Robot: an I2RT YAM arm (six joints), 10 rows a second.
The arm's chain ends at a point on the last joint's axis. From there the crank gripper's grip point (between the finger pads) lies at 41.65 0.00 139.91 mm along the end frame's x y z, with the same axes.
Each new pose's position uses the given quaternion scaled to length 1; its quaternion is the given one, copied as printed.
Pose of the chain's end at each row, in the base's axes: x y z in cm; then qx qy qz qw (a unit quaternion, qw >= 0):
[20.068, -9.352, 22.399, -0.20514, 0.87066, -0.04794, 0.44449]
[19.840, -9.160, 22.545, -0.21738, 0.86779, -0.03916, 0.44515]
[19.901, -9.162, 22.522, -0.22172, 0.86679, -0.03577, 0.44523]
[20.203, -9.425, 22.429, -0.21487, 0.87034, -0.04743, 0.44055]
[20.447, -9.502, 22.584, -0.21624, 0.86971, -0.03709, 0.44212]
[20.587, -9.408, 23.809, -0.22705, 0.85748, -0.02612, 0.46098]
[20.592, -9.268, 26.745, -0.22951, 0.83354, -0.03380, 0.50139]
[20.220, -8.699, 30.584, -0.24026, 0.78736, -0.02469, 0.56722]
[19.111, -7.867, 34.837, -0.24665, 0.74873, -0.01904, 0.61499]
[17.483, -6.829, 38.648, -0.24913, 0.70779, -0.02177, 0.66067]
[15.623, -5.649, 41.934, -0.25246, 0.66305, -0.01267, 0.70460]
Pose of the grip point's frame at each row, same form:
[29.004, -9.634, 10.859, -0.20514, 0.87066, -0.04794, 0.44449]
[28.767, -9.120, 10.995, -0.21738, 0.86779, -0.03916, 0.44515]
[28.818, -9.001, 10.965, -0.22172, 0.86679, -0.03577, 0.44523]
[29.054, -9.663, 10.823, -0.21487, 0.87034, -0.04743, 0.44055]
[29.284, -9.433, 10.965, -0.21624, 0.86971, -0.03709, 0.44212]
[29.848, -8.828, 12.540, -0.22705, 0.85748, -0.02612, 0.46098]
[30.871, -8.571, 16.404, -0.22951, 0.83354, -0.03380, 0.50139]
[31.879, -7.122, 21.942, -0.24026, 0.78736, -0.02469, 0.56722]
[31.619, -5.657, 27.643, -0.24665, 0.74873, -0.01904, 0.61499]
[30.708, -4.243, 33.034, -0.24913, 0.70779, -0.02177, 0.66067]
[29.287, -2.375, 37.975, -0.25246, 0.66305, -0.01267, 0.70460]

